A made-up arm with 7 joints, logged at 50 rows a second.
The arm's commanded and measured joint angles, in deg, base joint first. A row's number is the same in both.
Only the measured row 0 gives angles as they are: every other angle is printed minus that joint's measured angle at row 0.
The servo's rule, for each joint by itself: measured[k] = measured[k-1] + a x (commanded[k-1-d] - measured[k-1]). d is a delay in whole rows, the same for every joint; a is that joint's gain. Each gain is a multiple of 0.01, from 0.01 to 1. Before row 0 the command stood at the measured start. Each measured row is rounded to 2 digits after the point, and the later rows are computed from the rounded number. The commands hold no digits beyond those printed.
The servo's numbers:
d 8
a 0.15 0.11 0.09 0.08 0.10 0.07 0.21
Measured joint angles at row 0:
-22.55, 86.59, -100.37, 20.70, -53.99, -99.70, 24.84
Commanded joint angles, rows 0 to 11:
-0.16, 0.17, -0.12, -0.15, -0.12, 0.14, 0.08
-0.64, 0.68, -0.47, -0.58, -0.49, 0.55, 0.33
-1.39, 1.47, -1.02, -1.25, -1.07, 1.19, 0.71
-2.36, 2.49, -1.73, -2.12, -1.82, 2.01, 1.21
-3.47, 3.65, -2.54, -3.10, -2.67, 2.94, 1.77
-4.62, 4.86, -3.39, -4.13, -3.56, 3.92, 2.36
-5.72, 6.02, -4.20, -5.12, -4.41, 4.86, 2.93
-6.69, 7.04, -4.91, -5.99, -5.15, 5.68, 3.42
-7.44, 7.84, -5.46, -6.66, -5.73, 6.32, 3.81
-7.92, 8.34, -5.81, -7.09, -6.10, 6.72, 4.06
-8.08, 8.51, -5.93, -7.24, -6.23, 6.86, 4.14
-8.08, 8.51, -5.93, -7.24, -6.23, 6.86, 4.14
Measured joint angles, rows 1 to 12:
0.00, 0.00, 0.00, 0.00, 0.00, 0.00, 0.00
0.00, 0.00, 0.00, 0.00, 0.00, 0.00, 0.00
0.00, 0.00, 0.00, 0.00, 0.00, 0.00, 0.00
0.00, 0.00, 0.00, 0.00, 0.00, 0.00, 0.00
0.00, 0.00, 0.00, 0.00, 0.00, 0.00, 0.00
0.00, 0.00, 0.00, 0.00, 0.00, 0.00, 0.00
0.00, 0.00, 0.00, 0.00, 0.00, 0.00, 0.00
0.00, 0.00, 0.00, 0.00, 0.00, 0.00, 0.00
-0.02, 0.02, -0.01, -0.01, -0.01, 0.01, 0.02
-0.11, 0.09, -0.05, -0.06, -0.06, 0.05, 0.09
-0.30, 0.24, -0.14, -0.16, -0.16, 0.13, 0.22
-0.61, 0.49, -0.28, -0.32, -0.33, 0.26, 0.43

